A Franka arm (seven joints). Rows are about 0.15 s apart.
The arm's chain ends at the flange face. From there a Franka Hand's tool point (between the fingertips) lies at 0.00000 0.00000 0.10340 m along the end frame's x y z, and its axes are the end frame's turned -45 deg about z.
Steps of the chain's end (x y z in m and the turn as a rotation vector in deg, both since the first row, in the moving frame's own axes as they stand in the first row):
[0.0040 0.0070 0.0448 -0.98 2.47 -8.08]
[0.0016 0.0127 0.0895 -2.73 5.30 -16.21]
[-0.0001 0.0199 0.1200 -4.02 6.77 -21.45]
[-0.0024 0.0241 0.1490 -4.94 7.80 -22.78]
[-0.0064 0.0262 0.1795 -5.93 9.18 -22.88]
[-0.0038 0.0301 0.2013 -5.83 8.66 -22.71]
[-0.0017 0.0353 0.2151 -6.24 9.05 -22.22]
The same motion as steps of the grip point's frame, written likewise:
[0.0001 0.0120 0.0447 -2.44 1.05 -8.08]
[-0.0032 0.0197 0.0889 -5.68 1.82 -16.21]
[-0.0082 0.0268 0.1190 -7.63 1.94 -21.45]
[-0.0120 0.0304 0.1477 -9.01 2.02 -22.78]
[-0.0153 0.0318 0.1776 -10.68 2.30 -22.88]
[-0.0169 0.0358 0.1996 -10.25 2.00 -22.71]
[-0.0190 0.0420 0.2132 -10.81 1.99 -22.22]

